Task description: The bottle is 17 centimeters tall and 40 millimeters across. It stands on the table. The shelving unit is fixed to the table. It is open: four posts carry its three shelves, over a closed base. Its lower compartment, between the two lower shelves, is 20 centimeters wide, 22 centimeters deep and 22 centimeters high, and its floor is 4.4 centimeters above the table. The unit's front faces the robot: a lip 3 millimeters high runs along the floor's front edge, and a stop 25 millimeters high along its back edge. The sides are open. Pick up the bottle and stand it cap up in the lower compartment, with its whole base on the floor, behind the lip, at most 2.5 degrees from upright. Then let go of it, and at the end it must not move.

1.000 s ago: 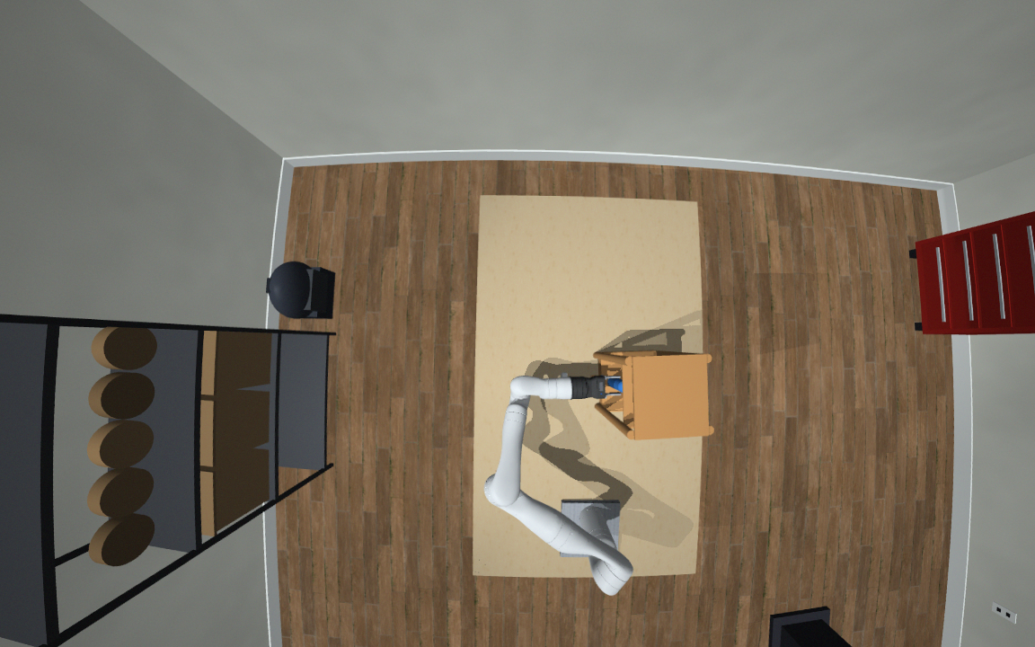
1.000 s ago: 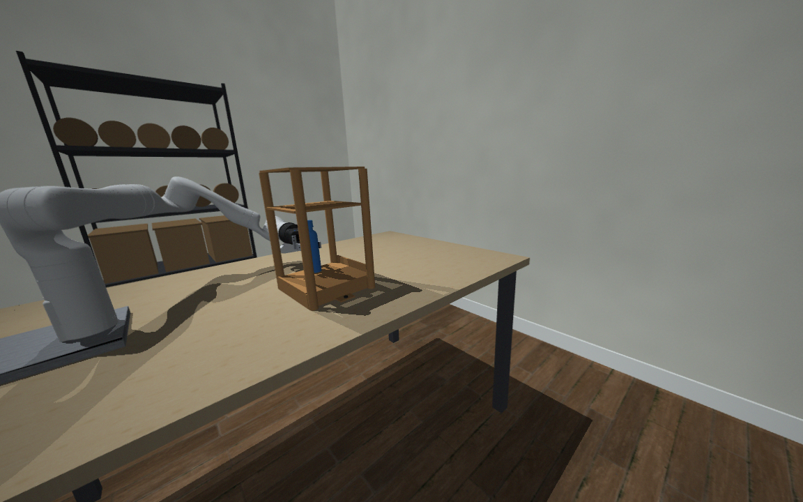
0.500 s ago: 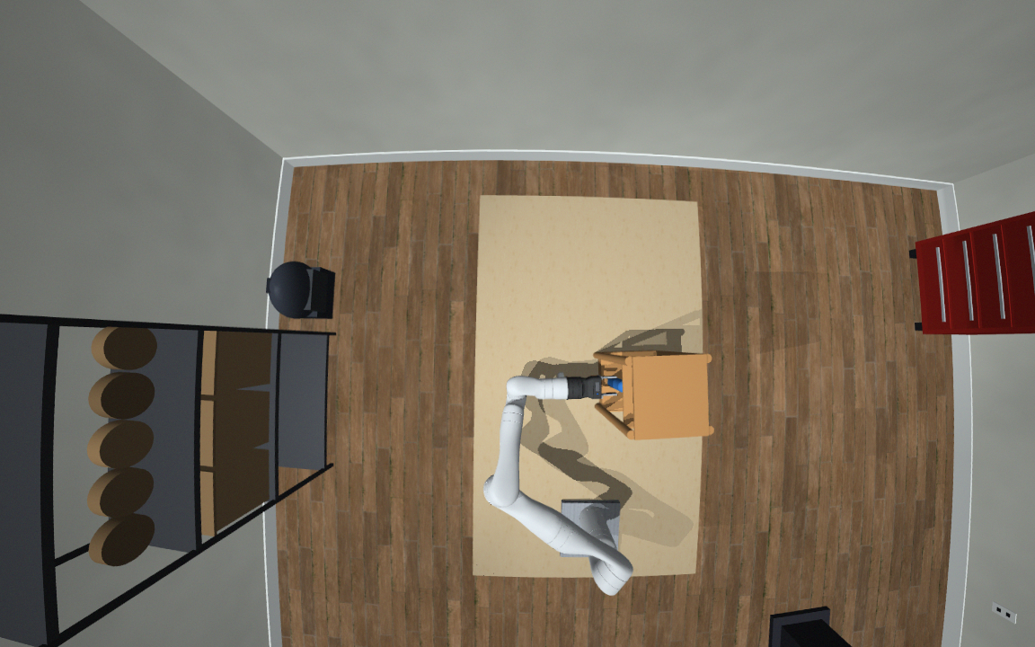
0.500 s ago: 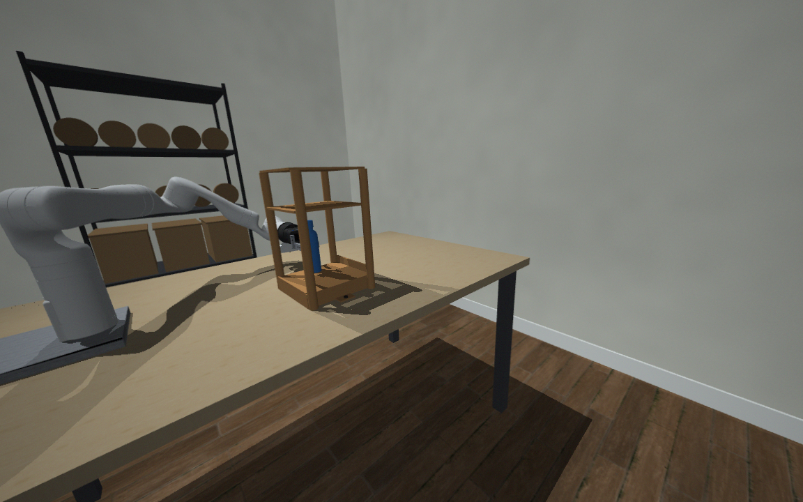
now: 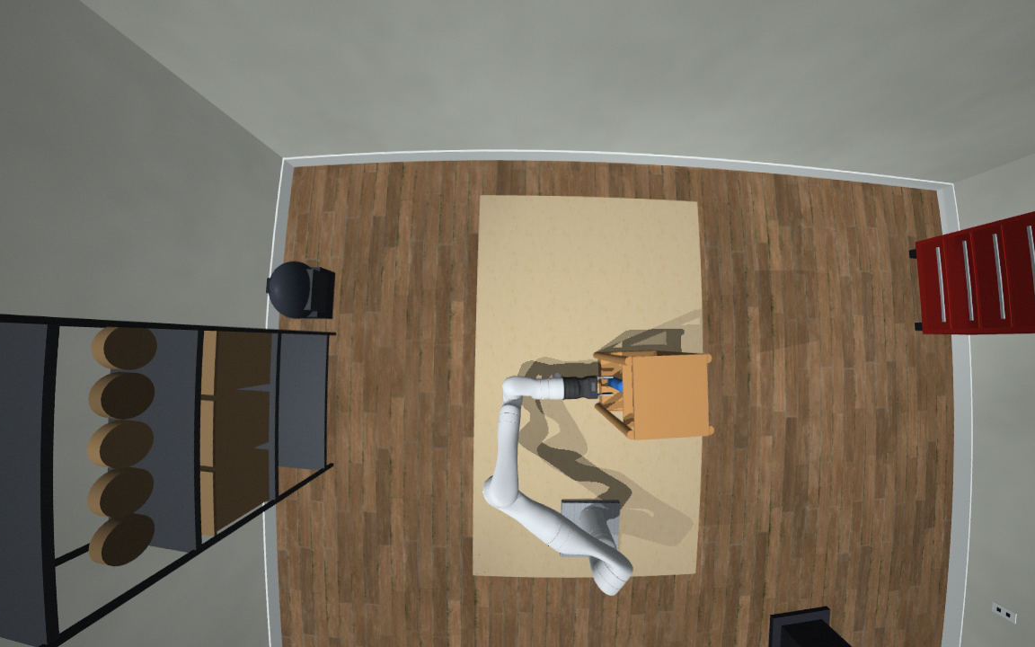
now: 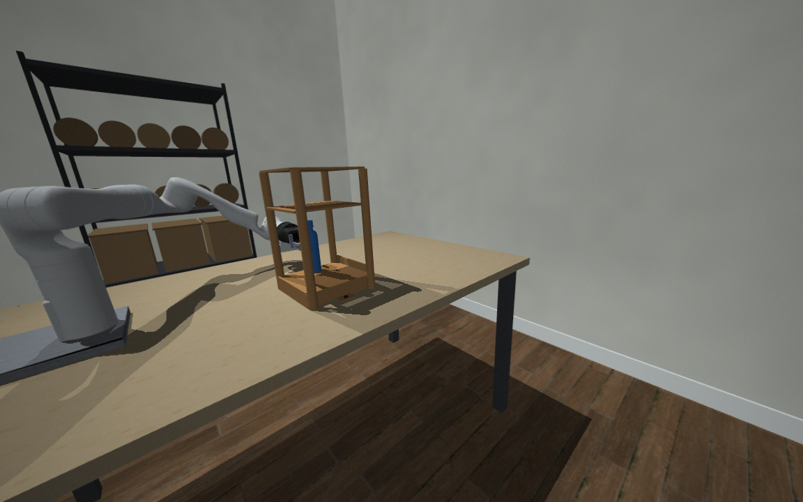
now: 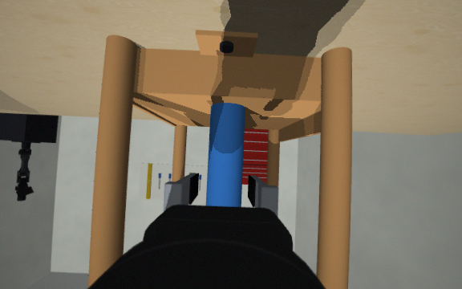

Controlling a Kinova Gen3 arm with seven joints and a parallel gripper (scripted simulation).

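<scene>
The bottle is 4 cm to the right of my hand and 3 cm above it. From my hand the other things lie so: wooden shelving unit (11 cm to the right, 6 cm above).
</scene>
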